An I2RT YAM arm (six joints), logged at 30 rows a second.
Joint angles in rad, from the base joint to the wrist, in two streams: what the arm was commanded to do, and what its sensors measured. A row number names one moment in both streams.
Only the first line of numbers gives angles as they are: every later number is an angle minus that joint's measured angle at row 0.
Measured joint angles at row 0: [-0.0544 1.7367 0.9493 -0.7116 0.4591 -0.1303]
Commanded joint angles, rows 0 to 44: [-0.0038 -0.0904 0.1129 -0.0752 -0.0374 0.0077]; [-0.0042 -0.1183 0.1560 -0.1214 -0.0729 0.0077]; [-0.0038 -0.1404 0.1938 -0.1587 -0.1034 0.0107]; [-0.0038 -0.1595 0.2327 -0.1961 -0.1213 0.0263]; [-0.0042 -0.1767 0.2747 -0.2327 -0.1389 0.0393]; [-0.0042 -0.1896 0.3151 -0.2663 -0.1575 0.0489]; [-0.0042 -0.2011 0.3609 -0.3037 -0.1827 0.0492]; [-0.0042 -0.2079 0.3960 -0.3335 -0.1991 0.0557]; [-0.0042 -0.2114 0.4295 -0.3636 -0.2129 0.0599]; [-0.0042 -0.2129 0.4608 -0.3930 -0.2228 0.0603]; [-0.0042 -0.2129 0.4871 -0.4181 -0.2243 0.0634]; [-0.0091 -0.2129 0.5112 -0.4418 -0.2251 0.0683]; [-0.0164 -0.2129 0.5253 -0.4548 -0.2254 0.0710]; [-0.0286 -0.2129 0.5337 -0.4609 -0.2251 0.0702]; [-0.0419 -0.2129 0.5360 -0.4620 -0.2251 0.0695]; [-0.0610 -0.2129 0.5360 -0.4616 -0.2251 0.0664]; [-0.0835 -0.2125 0.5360 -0.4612 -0.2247 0.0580]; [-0.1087 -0.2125 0.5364 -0.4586 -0.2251 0.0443]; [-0.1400 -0.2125 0.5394 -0.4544 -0.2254 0.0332]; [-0.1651 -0.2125 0.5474 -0.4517 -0.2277 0.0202]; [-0.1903 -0.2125 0.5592 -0.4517 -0.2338 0.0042]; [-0.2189 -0.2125 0.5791 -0.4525 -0.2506 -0.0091]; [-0.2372 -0.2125 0.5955 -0.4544 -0.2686 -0.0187]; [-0.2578 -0.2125 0.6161 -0.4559 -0.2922 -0.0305]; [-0.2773 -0.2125 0.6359 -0.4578 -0.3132 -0.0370]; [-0.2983 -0.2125 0.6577 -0.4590 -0.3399 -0.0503]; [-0.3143 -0.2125 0.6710 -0.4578 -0.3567 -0.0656]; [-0.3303 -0.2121 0.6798 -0.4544 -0.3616 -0.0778]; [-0.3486 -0.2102 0.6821 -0.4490 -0.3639 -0.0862]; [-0.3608 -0.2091 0.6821 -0.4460 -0.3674 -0.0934]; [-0.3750 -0.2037 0.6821 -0.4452 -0.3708 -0.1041]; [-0.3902 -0.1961 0.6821 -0.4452 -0.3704 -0.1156]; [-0.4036 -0.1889 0.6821 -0.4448 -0.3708 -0.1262]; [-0.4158 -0.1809 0.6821 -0.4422 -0.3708 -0.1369]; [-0.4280 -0.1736 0.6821 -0.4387 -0.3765 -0.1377]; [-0.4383 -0.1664 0.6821 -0.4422 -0.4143 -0.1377]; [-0.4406 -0.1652 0.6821 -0.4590 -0.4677 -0.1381]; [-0.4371 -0.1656 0.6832 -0.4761 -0.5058 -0.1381]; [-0.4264 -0.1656 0.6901 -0.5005 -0.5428 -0.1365]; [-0.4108 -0.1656 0.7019 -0.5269 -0.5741 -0.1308]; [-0.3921 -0.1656 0.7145 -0.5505 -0.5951 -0.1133]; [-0.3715 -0.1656 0.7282 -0.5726 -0.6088 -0.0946]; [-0.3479 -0.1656 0.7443 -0.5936 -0.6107 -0.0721]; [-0.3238 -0.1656 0.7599 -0.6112 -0.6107 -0.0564]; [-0.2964 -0.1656 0.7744 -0.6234 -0.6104 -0.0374]
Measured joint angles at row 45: [-0.3578 -0.1599 0.7069 -0.6016 -0.5306 -0.0931]
